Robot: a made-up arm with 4 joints.
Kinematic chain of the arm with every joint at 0, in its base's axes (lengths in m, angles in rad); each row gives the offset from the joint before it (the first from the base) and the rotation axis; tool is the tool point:
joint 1: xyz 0 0 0.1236 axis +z
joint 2: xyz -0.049 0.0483 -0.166 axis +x
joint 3: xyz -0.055 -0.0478 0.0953 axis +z
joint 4: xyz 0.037 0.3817 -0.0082 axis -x
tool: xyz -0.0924 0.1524 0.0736
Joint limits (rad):
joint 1: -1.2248..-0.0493
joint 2: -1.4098..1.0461
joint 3: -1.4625..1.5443
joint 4: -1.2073..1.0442
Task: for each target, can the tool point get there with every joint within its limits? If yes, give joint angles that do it. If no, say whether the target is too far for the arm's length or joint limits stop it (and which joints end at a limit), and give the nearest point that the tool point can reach.
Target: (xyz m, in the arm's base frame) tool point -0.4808 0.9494 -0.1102
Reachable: no: too far | nearest point -0.3028 0.5980 -0.0636 | short by 0.397 m
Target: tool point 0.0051 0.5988 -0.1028
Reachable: yes | joints -0.4636 -0.3468 0.1919 0.3164
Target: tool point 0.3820 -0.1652 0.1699
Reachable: yes | joints -0.9481 0.6219 -1.0848 0.5151
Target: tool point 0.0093 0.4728 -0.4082
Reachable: yes | joints -0.7627 -1.2133 0.3083 0.0498
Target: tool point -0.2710 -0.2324 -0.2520
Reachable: no: joint limits stop it (at a limit: joint 1, joint 2, joint 3, joint 4) | nearest point -0.4827 -0.1963 0.0048 | short by 0.335 m
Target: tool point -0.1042 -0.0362 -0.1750
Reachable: no: joint limits stop it (at a limit: joint 1, joint 2, joint 4) | nearest point -0.0926 0.1219 -0.5145 | short by 0.375 m
